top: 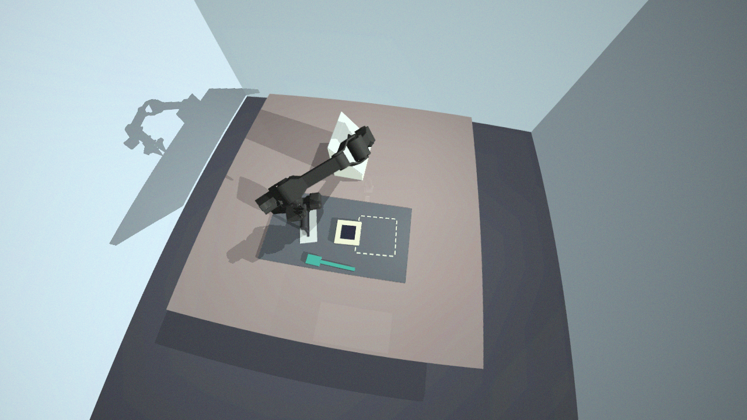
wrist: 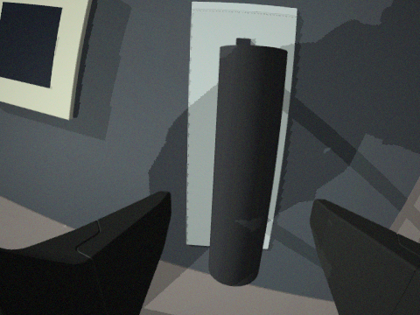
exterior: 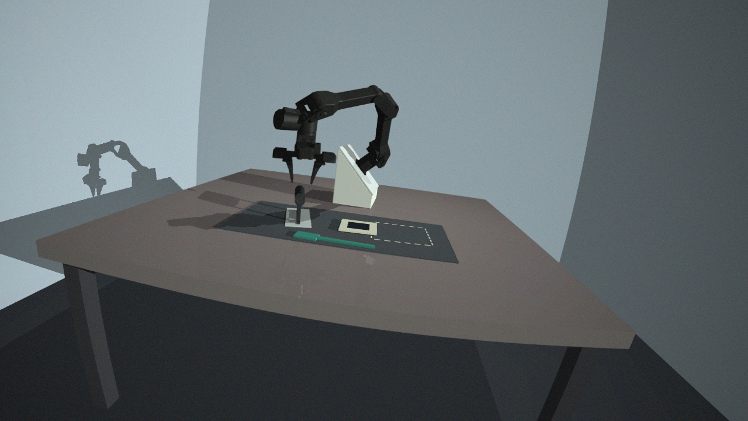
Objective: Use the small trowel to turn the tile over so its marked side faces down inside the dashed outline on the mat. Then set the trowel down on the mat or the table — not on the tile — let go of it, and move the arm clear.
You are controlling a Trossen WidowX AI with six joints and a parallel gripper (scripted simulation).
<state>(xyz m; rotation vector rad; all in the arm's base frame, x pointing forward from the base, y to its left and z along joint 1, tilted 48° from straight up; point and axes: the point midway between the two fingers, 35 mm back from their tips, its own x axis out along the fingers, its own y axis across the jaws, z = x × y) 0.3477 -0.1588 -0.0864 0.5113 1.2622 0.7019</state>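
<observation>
Now: gripper tip 7 cm above the grey float and 2 cm short of it. Round my gripper tip: cream tile (19 cm to the left, 10 cm below, 4 cm ahead); then teal trowel (18 cm ahead, 10 cm to the left, 10 cm below); then mat (14 cm to the left, 13 cm below, 5 cm ahead).
</observation>
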